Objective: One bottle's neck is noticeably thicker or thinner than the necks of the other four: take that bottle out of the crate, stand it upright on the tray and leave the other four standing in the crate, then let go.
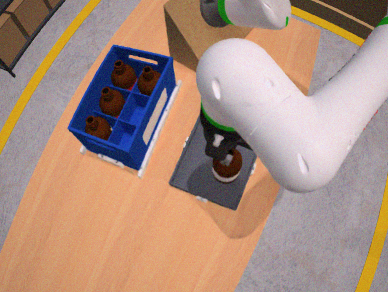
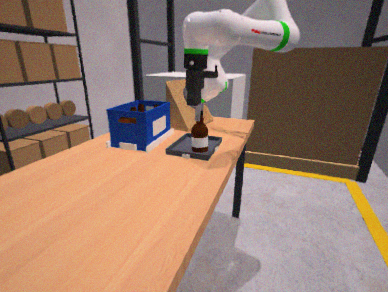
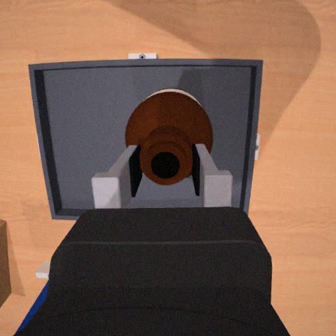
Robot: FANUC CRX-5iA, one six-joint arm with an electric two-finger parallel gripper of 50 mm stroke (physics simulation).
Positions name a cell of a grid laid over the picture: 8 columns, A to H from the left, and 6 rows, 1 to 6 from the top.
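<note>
Bottle (image 3: D3); my gripper (image 3: D3).
</note>
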